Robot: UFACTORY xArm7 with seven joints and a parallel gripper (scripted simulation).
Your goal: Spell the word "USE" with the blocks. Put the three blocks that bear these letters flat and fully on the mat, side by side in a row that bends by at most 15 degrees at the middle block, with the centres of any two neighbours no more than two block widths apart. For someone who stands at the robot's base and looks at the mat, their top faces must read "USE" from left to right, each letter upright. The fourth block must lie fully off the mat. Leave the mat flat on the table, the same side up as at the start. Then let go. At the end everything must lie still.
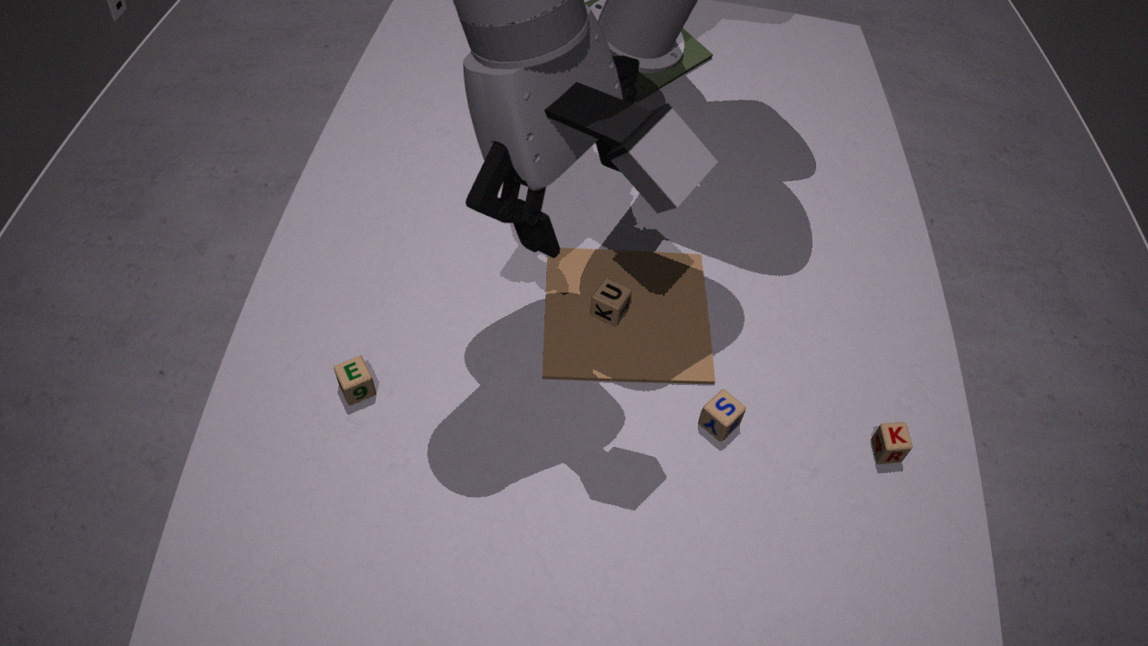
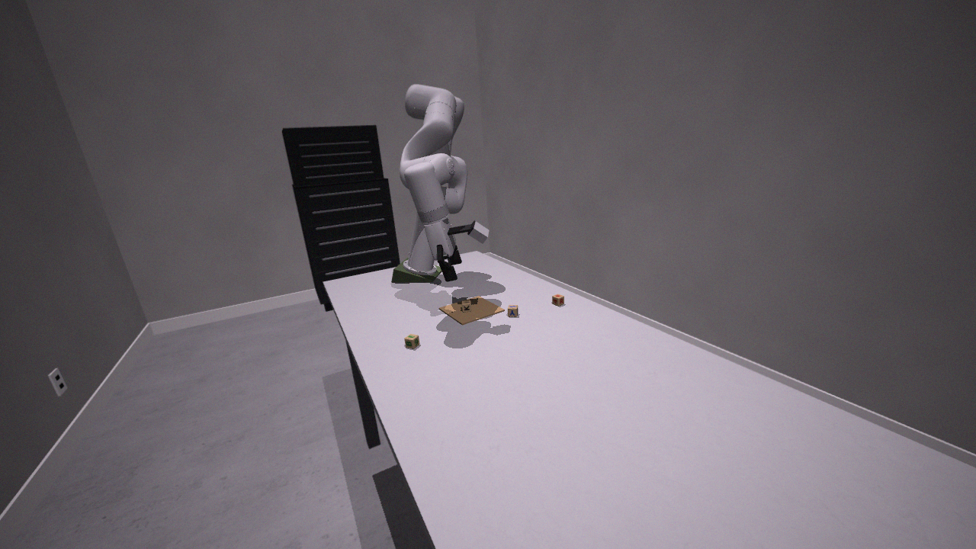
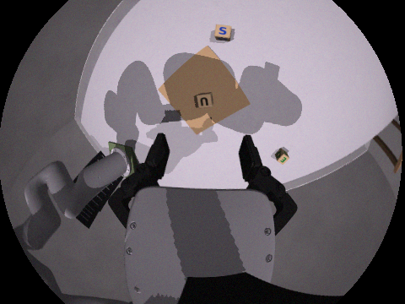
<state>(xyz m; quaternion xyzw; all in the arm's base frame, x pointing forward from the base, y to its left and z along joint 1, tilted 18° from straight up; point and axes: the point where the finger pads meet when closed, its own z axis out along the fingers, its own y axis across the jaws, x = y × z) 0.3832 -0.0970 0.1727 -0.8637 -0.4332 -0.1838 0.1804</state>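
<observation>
My hand is 120 mm above the U block and 30 mm to the right of it. Round my hand: tan mat: 140 mm below, 50 mm to the left, 10 mm behind; then S block: 130 mm below, 120 mm to the left, 100 mm ahead; then E block: 170 mm to the right, 130 mm below, 90 mm ahead.
</observation>
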